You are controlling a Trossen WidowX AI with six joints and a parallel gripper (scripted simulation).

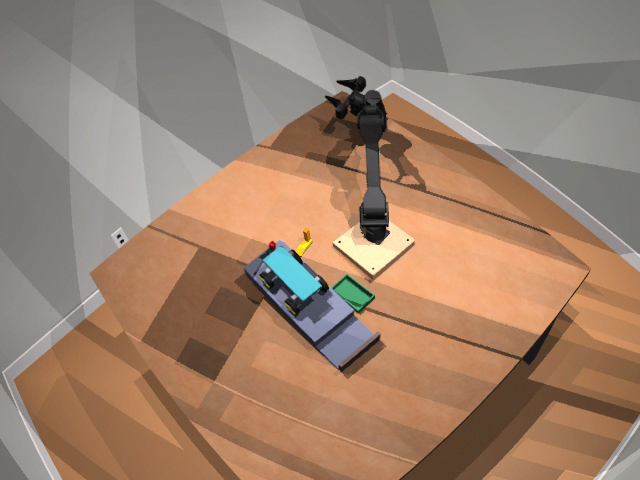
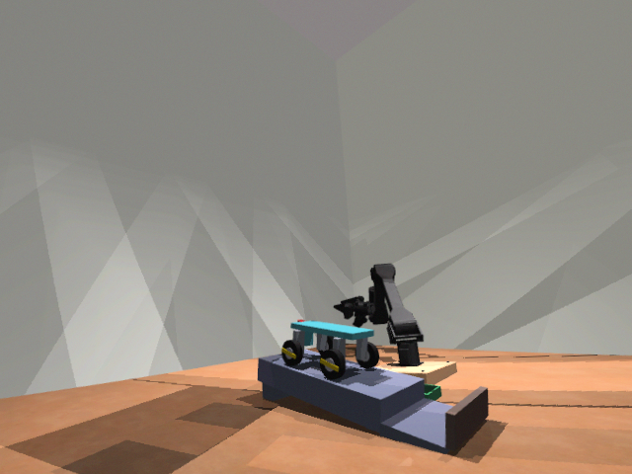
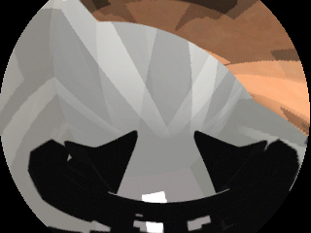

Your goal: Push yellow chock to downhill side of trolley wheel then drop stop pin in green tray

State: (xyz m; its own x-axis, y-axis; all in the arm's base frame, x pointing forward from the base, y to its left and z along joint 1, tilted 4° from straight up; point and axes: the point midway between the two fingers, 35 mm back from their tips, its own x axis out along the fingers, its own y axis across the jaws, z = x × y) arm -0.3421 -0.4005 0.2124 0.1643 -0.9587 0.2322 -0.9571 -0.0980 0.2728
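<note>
My gripper tip is now 500 mm short of the yellow chock, 280 mm to the right of it and 180 mm above it. The rest, counted from my gripper tip: dark stop wall 700 mm ahead, 660 mm to the left, 170 mm below; trolley 660 mm ahead, 390 mm to the left, 90 mm below; green tray 550 mm ahead, 510 mm to the left, 210 mm below.
</note>
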